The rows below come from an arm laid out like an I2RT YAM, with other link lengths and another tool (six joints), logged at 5 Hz.
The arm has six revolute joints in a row. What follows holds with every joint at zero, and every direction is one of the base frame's. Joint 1 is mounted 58.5 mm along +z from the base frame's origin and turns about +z. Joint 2 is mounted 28.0 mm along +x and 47.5 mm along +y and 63.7 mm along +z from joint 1 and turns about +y. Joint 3 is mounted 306.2 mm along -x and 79.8 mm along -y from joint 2 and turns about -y. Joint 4 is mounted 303.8 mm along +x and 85.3 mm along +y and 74.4 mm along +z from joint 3 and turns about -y. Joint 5 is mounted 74.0 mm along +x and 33.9 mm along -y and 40.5 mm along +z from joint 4 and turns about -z. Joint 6 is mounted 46.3 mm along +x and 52.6 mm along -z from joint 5 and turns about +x. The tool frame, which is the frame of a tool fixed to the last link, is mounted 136.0 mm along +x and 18.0 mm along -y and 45.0 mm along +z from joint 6; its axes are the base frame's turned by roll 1.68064, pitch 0.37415 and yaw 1.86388 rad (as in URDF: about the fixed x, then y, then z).
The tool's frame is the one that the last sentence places.
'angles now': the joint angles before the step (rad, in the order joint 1, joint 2, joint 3, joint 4, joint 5, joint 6). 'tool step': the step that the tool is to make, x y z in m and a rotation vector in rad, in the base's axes. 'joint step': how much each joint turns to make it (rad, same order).
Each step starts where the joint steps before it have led.
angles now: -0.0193 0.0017 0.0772 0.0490 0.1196 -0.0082
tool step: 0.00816 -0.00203 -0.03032 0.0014 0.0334 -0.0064
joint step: -0.0072 0.0001 -0.0732 0.0398 -0.0007 0.0007
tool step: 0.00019 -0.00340 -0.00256 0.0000 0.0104 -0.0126
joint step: -0.0121 0.0000 0.0000 -0.0104 0.0004 -0.0004
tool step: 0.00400 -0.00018 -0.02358 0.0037 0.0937 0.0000
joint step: -0.0002 0.0014 0.0000 -0.0924 -0.0002 0.0001
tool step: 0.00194 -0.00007 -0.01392 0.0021 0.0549 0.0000
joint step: 0.0000 0.0092 0.0000 -0.0458 0.0000 0.0000
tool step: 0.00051 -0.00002 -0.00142 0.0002 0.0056 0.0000
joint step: 0.0000 0.0056 0.0000 0.0000 0.0000 0.0000
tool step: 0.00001 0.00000 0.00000 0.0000 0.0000 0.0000
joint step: 0.0000 0.0001 0.0000 0.0001 0.0000 0.0000
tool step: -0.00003 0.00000 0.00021 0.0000 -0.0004 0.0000
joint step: 0.0000 0.0000 0.0004 0.0001 0.0000 0.0000
